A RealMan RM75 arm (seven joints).
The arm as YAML. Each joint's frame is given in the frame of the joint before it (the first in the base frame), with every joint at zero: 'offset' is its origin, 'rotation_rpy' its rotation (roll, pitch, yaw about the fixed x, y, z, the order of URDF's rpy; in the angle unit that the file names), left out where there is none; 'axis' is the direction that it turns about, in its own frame. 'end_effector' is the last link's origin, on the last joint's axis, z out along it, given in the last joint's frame.
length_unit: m
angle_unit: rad
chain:
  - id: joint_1
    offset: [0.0, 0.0, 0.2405]
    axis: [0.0, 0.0, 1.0]
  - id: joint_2
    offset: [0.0, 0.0, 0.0]
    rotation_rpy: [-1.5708, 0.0, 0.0]
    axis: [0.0, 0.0, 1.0]
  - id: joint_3
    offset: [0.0, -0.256, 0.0]
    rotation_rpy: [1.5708, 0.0, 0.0]
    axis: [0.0, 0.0, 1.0]
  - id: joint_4
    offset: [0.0, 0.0, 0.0]
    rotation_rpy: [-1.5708, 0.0, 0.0]
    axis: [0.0, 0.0, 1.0]
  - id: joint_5
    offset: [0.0, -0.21, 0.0]
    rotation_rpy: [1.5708, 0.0, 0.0]
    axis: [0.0, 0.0, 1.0]
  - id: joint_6
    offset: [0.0, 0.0, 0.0]
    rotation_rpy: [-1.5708, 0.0, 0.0]
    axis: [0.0, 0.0, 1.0]
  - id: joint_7
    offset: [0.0, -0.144, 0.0]
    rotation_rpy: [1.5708, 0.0, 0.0]
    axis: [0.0, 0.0, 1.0]
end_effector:
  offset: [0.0, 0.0, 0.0]
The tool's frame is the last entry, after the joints.
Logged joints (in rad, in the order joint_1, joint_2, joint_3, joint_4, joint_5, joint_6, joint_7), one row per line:
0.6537, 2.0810, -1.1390, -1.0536, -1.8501, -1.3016, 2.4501
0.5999, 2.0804, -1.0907, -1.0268, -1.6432, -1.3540, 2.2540
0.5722, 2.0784, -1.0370, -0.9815, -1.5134, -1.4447, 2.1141
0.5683, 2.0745, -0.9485, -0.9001, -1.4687, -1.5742, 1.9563
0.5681, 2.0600, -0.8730, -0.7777, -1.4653, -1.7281, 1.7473
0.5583, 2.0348, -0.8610, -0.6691, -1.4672, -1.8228, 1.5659
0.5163, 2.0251, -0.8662, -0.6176, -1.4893, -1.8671, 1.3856
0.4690, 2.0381, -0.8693, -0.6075, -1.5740, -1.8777, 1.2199
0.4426, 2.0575, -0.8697, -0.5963, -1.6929, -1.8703, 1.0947
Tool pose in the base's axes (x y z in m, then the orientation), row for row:
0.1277, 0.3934, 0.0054, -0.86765, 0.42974, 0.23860, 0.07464
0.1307, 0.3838, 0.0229, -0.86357, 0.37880, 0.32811, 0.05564
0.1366, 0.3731, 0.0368, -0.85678, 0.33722, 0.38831, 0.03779
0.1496, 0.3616, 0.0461, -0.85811, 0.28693, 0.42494, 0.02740
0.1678, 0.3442, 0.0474, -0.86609, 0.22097, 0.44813, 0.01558
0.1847, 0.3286, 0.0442, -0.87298, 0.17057, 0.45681, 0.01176
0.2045, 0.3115, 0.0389, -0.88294, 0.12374, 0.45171, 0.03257
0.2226, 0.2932, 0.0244, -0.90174, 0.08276, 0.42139, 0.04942
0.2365, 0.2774, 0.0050, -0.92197, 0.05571, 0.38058, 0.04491
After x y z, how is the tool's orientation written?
As a quaternion, x y z w.
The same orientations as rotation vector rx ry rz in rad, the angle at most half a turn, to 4 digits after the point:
-2.6034, 1.2895, 0.7159
-2.6209, 1.1496, 0.9958
-2.6288, 1.0347, 1.1914
-2.6498, 0.8860, 1.3122
-2.6942, 0.6874, 1.3940
-2.7222, 0.5319, 1.4245
-2.7178, 0.3809, 1.3904
-2.7471, 0.2521, 1.2837
-2.8165, 0.1702, 1.1626

